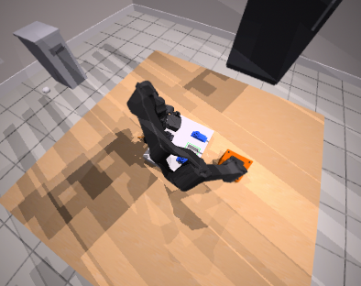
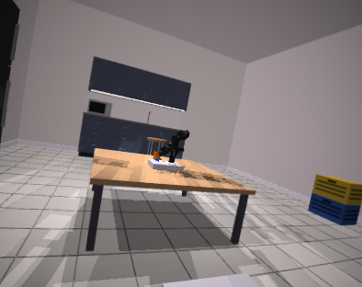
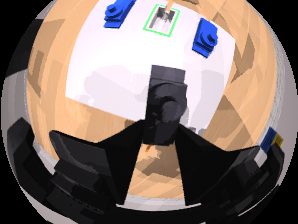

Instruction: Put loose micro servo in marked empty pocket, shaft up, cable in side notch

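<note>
The white deck lies 30 mm behind my gripper tip, 40 mm to the right of it and 100 mm below it.
</note>
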